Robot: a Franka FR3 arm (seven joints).
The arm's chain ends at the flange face. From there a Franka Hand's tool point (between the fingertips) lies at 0.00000 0.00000 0.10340 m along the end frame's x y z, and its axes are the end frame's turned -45 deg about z.
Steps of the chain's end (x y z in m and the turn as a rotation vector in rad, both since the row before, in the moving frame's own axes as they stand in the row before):
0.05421 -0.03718 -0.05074 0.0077 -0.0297 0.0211
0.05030 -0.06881 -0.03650 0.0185 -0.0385 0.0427
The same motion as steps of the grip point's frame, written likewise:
0.06304 0.00929 -0.05079 0.0264 -0.0156 0.0211
0.08285 -0.01728 -0.03659 0.0403 -0.0141 0.0427

